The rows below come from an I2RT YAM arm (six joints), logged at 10 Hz.
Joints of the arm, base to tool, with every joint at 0 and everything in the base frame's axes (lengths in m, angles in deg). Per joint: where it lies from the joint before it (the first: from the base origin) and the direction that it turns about. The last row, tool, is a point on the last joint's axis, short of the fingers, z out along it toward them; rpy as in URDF.
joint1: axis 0 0 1 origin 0 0 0.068
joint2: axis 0 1 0 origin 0.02 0.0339 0.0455
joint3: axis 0 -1 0 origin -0.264 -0.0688 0
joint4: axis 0 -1 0 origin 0.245 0.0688 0.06
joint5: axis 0 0 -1 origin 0.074 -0.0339 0.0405
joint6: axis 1 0 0 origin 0.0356 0 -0.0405
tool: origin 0 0 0 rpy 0 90 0
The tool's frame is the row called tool.
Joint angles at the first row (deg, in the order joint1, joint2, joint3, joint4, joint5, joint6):
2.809 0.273 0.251 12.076 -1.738 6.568
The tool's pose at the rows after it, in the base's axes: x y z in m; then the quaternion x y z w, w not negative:
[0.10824, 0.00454, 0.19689, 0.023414, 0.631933, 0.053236, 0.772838]
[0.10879, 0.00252, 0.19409, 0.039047, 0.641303, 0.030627, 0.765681]
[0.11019, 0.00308, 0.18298, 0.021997, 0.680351, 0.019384, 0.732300]
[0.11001, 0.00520, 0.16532, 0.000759, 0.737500, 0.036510, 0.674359]
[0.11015, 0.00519, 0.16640, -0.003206, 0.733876, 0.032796, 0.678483]
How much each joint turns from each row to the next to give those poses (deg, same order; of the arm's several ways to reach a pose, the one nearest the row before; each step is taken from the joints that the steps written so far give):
-0.130 0.000 0.065 -0.568 2.581 -0.678
-0.155 -0.002 0.002 -1.490 2.817 -0.764
-0.003 0.002 -0.002 -5.853 -0.811 -1.967
0.027 0.000 0.001 -9.247 -3.339 -0.044
-0.002 0.019 -0.022 0.653 0.019 -0.634

